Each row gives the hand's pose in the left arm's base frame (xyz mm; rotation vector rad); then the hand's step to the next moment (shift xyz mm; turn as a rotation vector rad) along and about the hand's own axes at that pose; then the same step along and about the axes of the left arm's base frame.
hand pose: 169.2 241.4 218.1 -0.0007 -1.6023 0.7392
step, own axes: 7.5 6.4 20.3 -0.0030 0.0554 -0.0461
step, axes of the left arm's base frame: -22.2 -1.1 4.1 0.0189 0.0635 -0.0286
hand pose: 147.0 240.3 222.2 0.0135 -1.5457 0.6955
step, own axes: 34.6 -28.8 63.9 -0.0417 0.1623 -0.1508
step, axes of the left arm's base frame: -49.9 -36.9 47.5 0.0737 0.1795 -0.1147
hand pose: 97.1 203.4 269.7 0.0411 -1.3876 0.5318
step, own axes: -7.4 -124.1 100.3 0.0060 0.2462 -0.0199
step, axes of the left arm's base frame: -45.8 -145.4 47.8 -0.0747 0.2258 -0.0669
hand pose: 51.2 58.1 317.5 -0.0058 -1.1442 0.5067
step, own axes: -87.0 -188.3 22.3 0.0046 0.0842 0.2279
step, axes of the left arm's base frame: 25.1 -206.4 -17.3 -0.2288 0.0196 0.0794
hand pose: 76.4 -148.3 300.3 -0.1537 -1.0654 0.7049
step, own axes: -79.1 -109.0 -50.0 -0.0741 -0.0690 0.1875
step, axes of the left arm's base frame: 68.7 -121.0 -35.9 -0.1480 -0.1373 0.0681
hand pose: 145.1 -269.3 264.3 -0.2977 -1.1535 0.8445
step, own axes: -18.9 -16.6 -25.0 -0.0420 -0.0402 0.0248
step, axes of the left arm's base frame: 26.6 -19.5 -12.9 -0.0109 -0.0620 0.0060
